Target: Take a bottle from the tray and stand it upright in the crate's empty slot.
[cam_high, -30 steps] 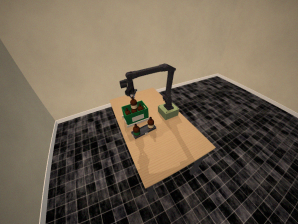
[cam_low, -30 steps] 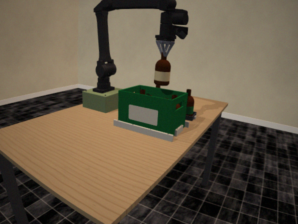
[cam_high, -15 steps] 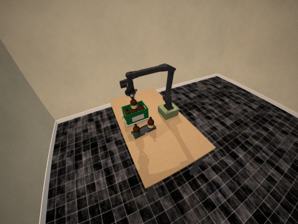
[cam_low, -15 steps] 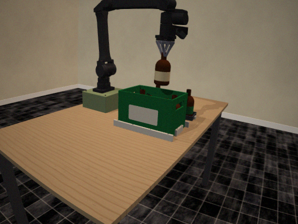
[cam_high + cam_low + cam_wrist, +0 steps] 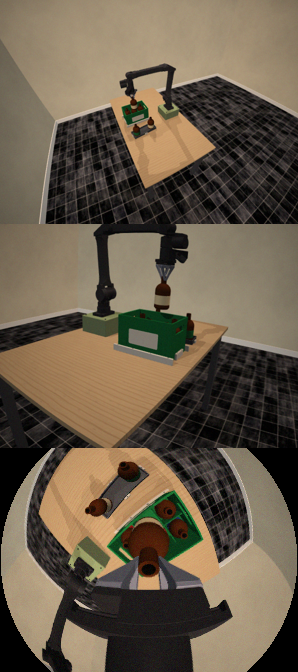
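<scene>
Now: hand 60 mm above the brown bottle. Round my hand: green crate (260 mm below, 50 mm to the right, 20 mm behind); dark tray (330 mm below, 190 mm to the left, 20 mm behind).
</scene>
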